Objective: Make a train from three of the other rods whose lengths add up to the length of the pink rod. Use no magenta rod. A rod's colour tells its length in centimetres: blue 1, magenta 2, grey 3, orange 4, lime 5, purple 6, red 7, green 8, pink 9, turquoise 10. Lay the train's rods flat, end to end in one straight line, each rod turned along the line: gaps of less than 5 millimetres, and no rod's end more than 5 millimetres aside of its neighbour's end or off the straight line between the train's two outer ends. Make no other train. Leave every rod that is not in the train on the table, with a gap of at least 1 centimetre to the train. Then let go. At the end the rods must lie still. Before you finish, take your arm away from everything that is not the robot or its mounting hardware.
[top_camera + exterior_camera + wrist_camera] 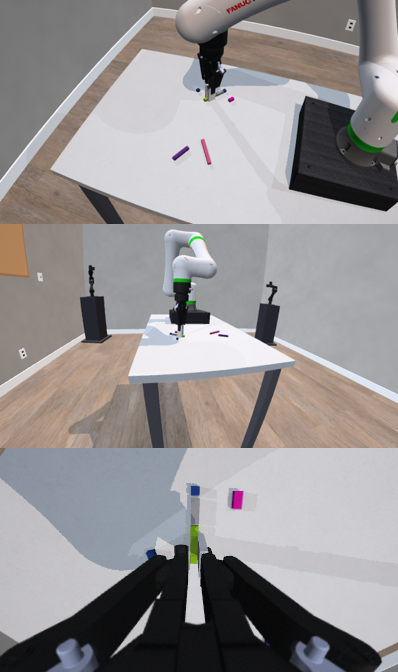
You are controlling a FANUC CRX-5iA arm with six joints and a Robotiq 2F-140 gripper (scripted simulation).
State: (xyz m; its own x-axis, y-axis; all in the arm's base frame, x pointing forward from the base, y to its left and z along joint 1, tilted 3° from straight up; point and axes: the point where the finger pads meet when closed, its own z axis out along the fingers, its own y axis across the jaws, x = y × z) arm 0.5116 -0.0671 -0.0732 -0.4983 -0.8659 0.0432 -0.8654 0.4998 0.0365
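The lime rod is 30 mm below my hand. From my hand the other things lie so: magenta rod 70 mm behind, 30 mm below, 20 mm to the right; grey rod 40 mm to the right, 30 mm below, 20 mm behind; pink rod 220 mm to the left, 90 mm behind, 30 mm below.
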